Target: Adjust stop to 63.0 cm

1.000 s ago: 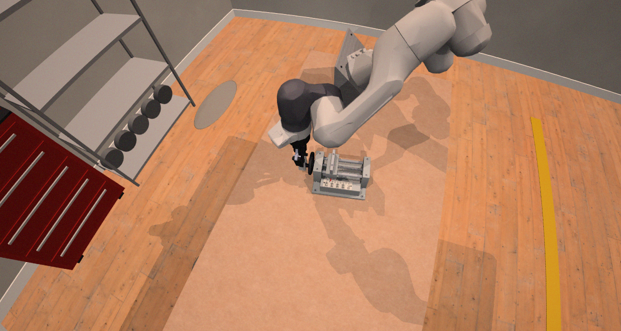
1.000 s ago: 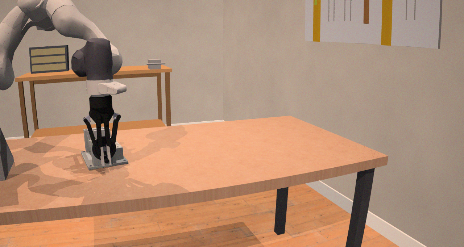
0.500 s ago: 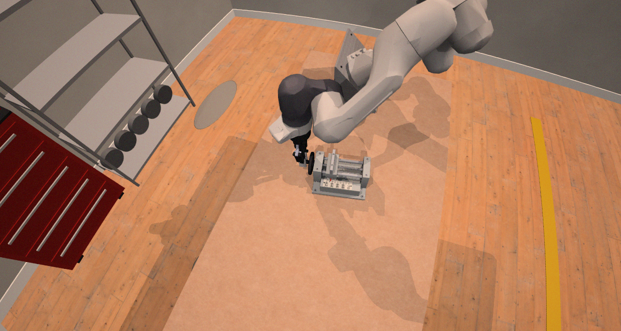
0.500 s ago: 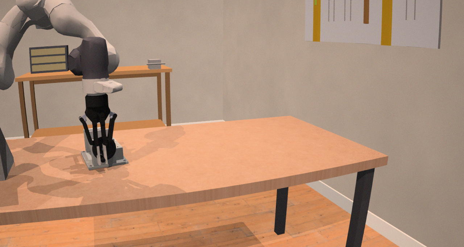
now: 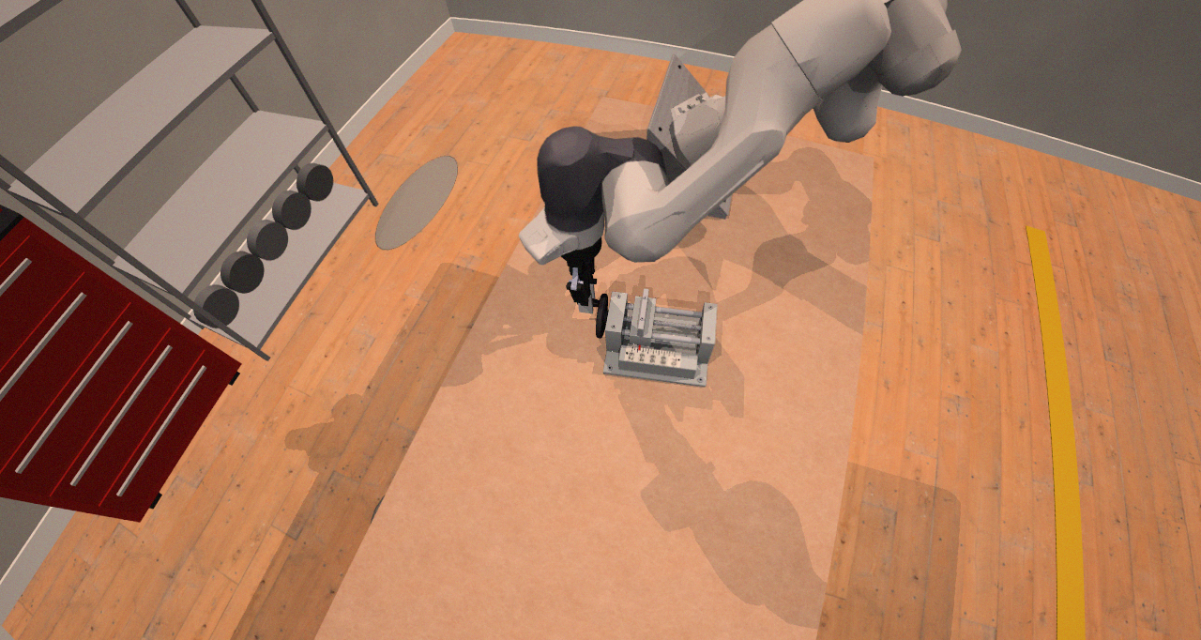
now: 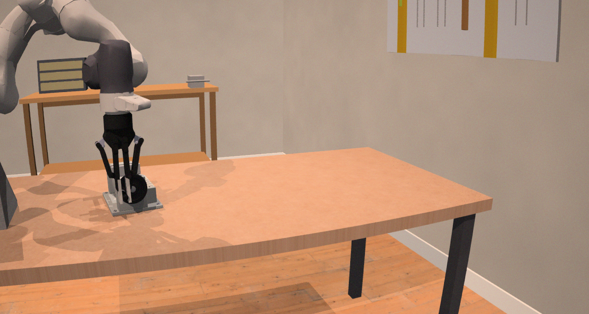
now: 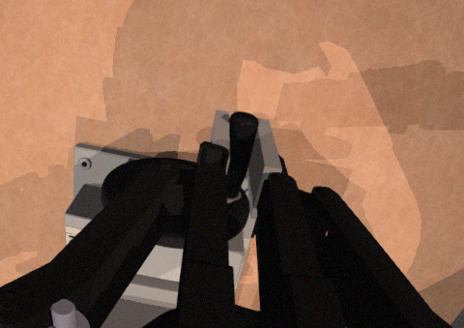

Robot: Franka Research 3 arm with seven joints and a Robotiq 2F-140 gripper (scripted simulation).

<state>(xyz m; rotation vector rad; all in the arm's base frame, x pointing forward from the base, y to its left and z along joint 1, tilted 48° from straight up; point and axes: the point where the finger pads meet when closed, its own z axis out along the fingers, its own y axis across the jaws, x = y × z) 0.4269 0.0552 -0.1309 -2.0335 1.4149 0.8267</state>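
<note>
Now: the black handwheel 20 mm to the left of my hand and 20 mm below it. From my hand the other things lie so: sliding stop: 120 mm to the left, 10 mm ahead.
</note>
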